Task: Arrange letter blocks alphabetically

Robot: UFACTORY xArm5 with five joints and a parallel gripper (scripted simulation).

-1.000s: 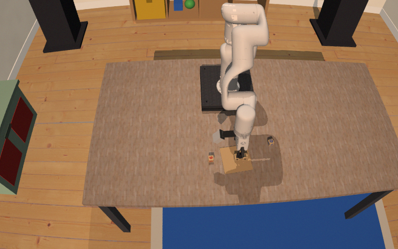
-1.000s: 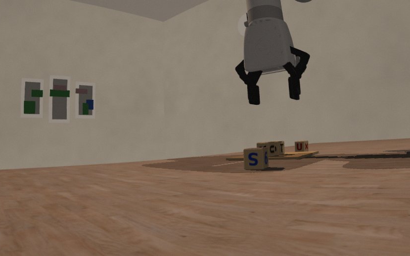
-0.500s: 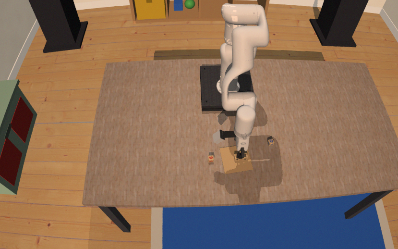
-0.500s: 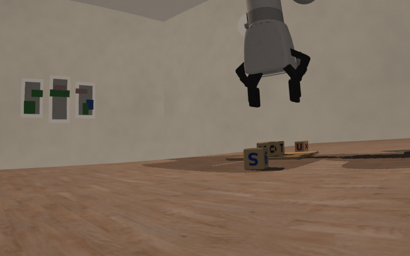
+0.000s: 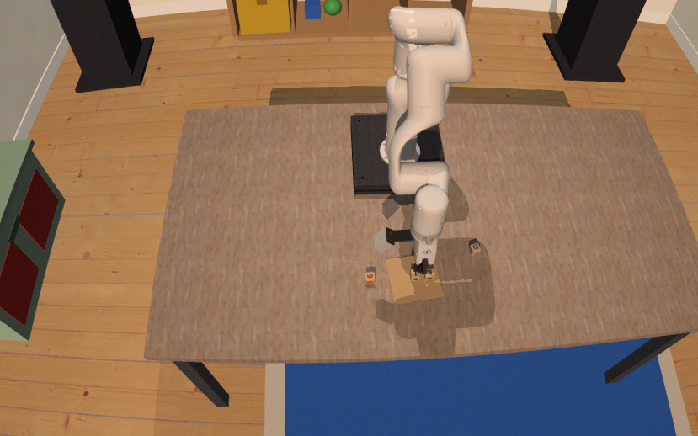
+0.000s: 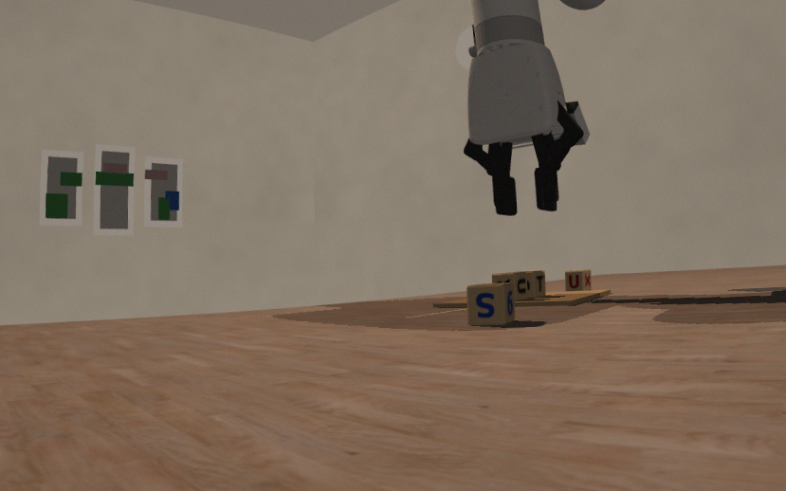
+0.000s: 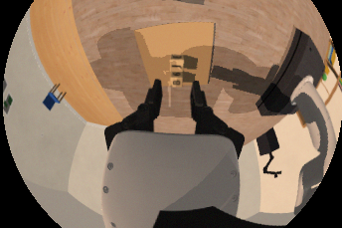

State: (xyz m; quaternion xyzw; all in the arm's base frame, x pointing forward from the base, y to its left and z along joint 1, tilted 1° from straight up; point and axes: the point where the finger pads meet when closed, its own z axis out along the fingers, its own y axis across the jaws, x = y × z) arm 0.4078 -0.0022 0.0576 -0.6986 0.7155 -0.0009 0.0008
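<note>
My gripper is now 110 mm above the tan mat. Round my hand: letter block 130 mm to the right, 90 mm below.
</note>
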